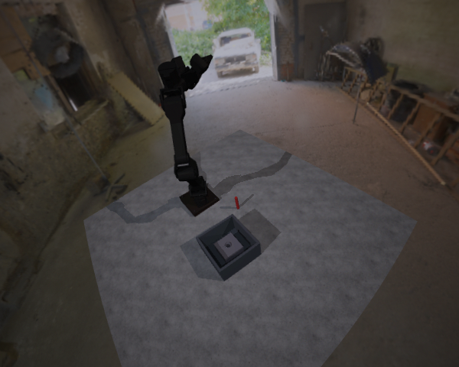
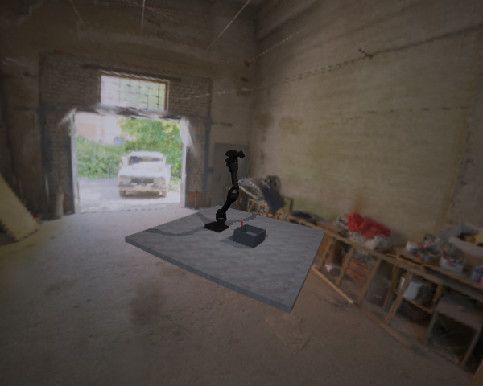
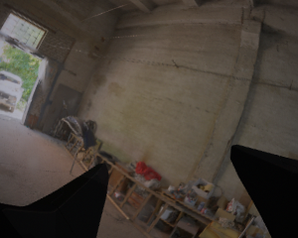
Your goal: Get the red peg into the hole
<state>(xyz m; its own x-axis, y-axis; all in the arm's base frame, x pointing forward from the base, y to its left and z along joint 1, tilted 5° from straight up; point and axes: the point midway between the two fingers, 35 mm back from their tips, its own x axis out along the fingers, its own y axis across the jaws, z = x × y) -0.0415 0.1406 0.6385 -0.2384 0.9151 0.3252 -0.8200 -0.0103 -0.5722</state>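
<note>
Right now the red peg is 160 mm ahead of my gripper tip, 80 mm to the right of it and 620 mm below it. From my gripper tip the other things lie so: light grey plate (340 mm ahead, 250 mm to the right, 620 mm below); dark grey box (340 mm ahead, 250 mm to the right, 630 mm below).
</note>
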